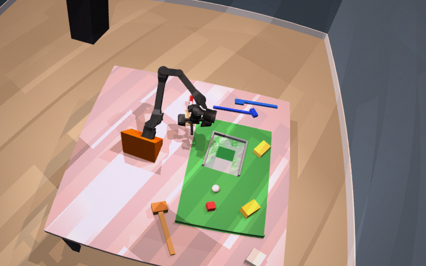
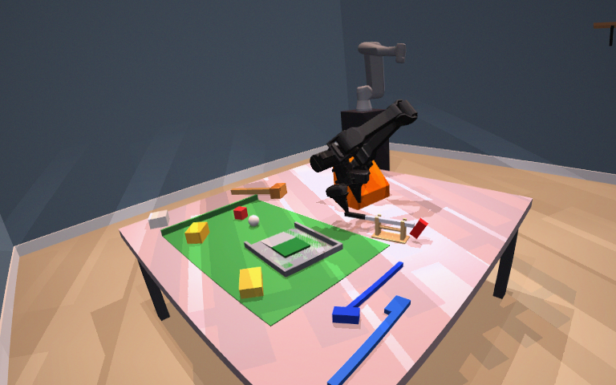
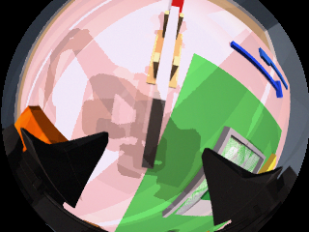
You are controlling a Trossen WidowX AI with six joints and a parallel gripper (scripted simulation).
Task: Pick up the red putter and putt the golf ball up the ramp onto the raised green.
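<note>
The red putter is 10 cm to the left of my gripper tip, 5 cm behind it and 3 cm below it. The rest, counted from my gripper tip: red cube: 41 cm to the right, 26 cm ahead, 7 cm below; white golf ball: 30 cm to the right, 25 cm ahead, 7 cm below.
</note>
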